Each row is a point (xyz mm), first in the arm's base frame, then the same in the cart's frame.
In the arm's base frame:
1: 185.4 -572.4 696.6
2: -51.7 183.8 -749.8
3: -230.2 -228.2 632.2
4: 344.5 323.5 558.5
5: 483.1 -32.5 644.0
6: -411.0 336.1 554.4
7: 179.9 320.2 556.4
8: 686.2 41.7 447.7
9: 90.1 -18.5 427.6
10: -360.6 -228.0 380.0
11: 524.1 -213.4 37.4
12: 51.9 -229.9 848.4
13: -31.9 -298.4 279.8
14: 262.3 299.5 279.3
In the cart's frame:
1: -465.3 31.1 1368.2
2: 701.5 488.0 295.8
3: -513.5 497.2 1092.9
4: 124.3 721.0 1520.9
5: -11.0 367.2 1620.0
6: -314.6 1053.6 1003.5
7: 26.8 787.9 1406.4
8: 273.9 303.9 1630.7
9: -92.7 501.1 1199.4
10: -422.0 499.2 824.1
11: 337.4 61.3 1187.1
12: -491.8 421.4 1439.5
13: -192.1 275.6 966.2
14: 251.5 675.4 1262.0

